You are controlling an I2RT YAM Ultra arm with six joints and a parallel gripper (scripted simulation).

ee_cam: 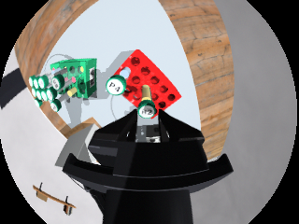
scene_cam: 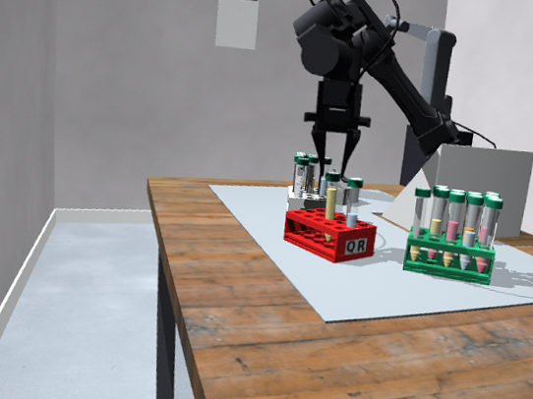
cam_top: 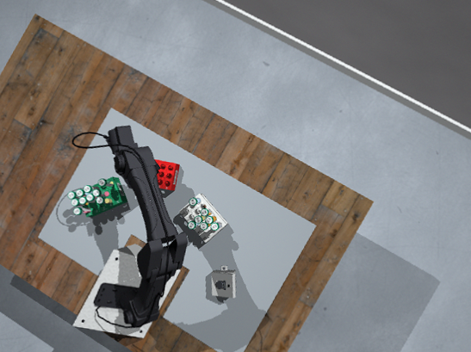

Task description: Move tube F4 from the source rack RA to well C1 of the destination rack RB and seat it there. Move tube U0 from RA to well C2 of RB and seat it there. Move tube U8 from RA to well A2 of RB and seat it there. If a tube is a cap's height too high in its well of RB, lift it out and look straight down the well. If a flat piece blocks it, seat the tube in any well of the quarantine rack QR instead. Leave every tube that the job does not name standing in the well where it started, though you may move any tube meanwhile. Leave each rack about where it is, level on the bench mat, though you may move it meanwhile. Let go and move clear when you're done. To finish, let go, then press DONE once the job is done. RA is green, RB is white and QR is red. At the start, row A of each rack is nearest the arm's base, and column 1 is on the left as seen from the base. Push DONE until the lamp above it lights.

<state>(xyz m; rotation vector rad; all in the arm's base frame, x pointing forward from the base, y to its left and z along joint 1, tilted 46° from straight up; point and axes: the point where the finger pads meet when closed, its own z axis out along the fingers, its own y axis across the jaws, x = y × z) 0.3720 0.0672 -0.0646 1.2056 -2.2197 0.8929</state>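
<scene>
The tube with yellow filling is 60 mm below my hand and 10 mm to the left of it. From my hand the other things lie so: red rack QR: 100 mm below, 10 mm to the left; then tube: 60 mm below, 50 mm to the left, 10 mm behind; then white rack RB: 190 mm to the right, 100 mm below, 60 mm behind.
</scene>
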